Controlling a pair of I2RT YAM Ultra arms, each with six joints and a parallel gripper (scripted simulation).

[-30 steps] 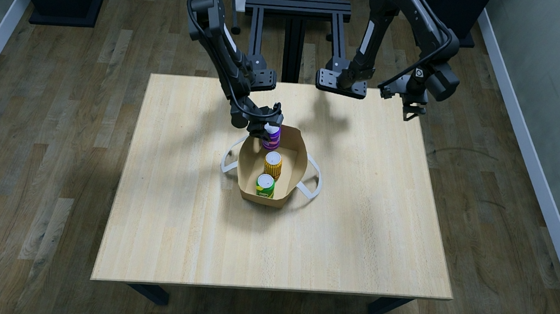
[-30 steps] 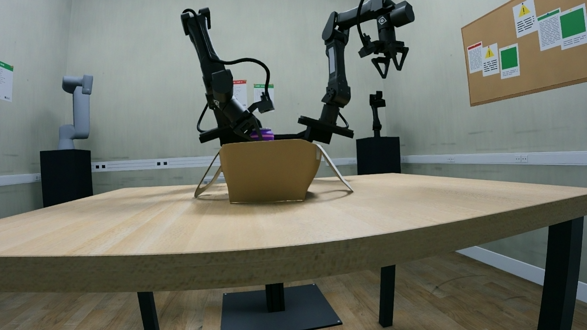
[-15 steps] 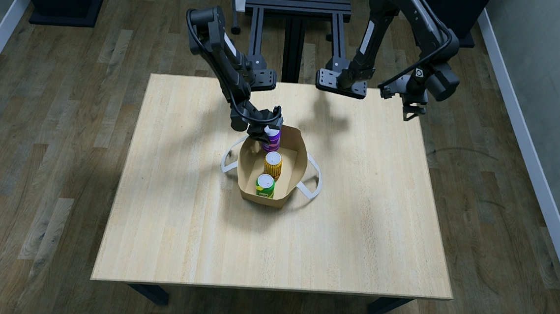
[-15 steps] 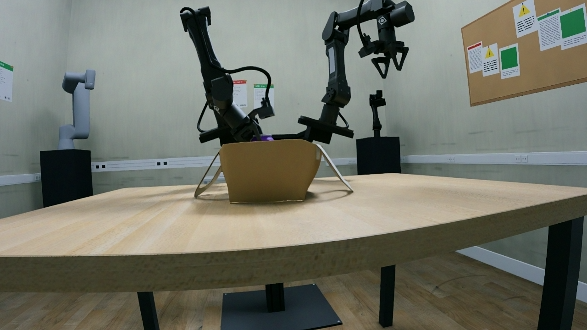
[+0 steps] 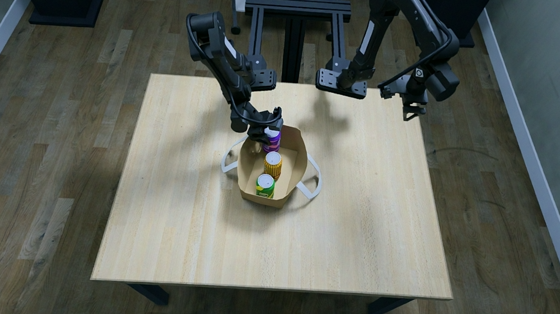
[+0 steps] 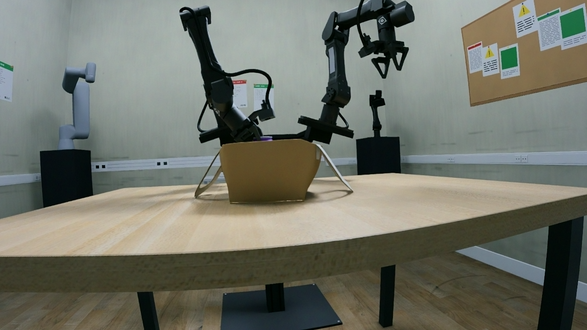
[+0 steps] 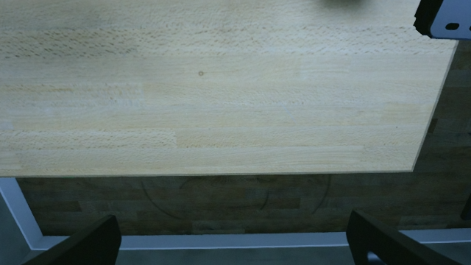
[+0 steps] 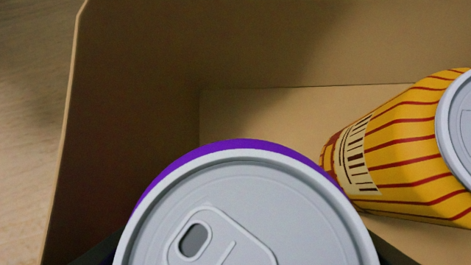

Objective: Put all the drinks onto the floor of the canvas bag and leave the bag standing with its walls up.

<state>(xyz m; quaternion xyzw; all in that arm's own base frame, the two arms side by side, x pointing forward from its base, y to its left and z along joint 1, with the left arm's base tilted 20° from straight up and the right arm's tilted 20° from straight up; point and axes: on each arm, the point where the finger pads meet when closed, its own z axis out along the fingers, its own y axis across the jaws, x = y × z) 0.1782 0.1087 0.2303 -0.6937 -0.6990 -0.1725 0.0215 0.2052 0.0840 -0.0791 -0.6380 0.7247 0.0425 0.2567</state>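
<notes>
The striped can lies 100 mm ahead of my right hand, 10 mm to the left of it and 50 mm below it. The rest, counted from my right hand: purple can (20 mm below); green can (190 mm ahead, 20 mm to the right, 50 mm below).
</notes>
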